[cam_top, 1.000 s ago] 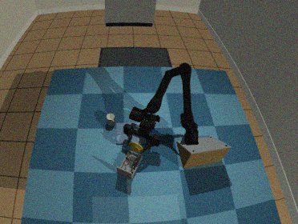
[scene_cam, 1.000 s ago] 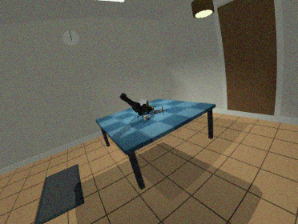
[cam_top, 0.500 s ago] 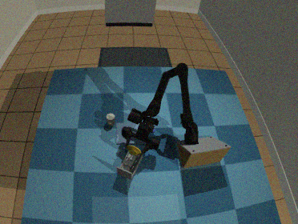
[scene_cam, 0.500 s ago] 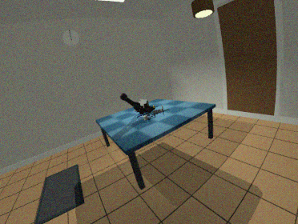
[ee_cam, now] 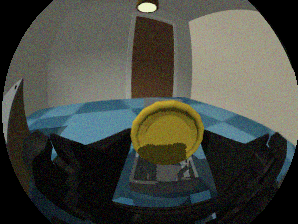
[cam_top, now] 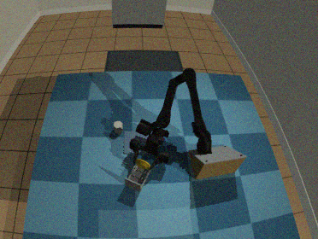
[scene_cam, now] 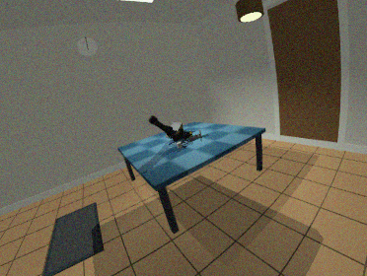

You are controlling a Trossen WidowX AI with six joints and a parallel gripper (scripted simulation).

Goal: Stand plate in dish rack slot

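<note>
The yellow plate is 10 mm to the right of my gripper tip. Round my gripper tip: cup: 220 mm to the right, 130 mm ahead, 30 mm below; blue utensil: 210 mm to the right, 90 mm behind, 60 mm below; grey dish rack: 40 mm below, 30 mm to the left, 10 mm ahead.
</note>
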